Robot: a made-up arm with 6 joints. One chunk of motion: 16 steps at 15 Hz.
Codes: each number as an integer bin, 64 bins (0 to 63) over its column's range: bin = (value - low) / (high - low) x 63, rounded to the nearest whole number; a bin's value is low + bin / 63 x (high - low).
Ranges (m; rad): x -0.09..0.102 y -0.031..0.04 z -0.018..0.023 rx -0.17..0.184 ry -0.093..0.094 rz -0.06..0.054
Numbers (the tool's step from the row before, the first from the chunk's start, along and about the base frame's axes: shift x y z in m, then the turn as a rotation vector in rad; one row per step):
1: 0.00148 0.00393 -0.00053 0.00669 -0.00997 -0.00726
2: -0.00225 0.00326 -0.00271 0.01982 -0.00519 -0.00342
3: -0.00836 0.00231 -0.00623 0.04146 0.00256 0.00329
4: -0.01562 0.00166 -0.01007 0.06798 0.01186 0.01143
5: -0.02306 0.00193 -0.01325 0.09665 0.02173 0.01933
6: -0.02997 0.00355 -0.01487 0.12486 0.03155 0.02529
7: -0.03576 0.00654 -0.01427 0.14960 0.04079 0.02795
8: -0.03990 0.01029 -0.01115 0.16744 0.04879 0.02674
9: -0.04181 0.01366 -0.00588 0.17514 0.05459 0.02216
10: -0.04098 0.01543 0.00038 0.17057 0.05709 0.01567
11: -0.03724 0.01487 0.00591 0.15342 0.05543 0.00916
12: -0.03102 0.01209 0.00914 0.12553 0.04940 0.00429
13: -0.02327 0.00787 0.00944 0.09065 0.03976 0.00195
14: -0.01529 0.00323 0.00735 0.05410 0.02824 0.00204
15: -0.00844 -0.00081 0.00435 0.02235 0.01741 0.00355
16: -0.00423 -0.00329 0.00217 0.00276 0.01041 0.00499
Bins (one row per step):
1: 30 31 27 31 28 29
2: 29 30 23 34 30 31
3: 27 30 18 38 32 35
4: 24 29 12 42 35 39
5: 22 29 7 47 39 44
6: 20 31 5 52 42 47
7: 18 33 6 57 45 49
8: 16 37 11 60 48 48
9: 16 40 19 61 50 45
10: 16 41 28 61 51 42
11: 17 41 37 58 50 38
12: 19 38 42 53 48 36
13: 22 34 42 46 45 34
14: 25 30 39 40 41 34
15: 27 27 34 34 37 35
16: 28 25 31 31 35 36

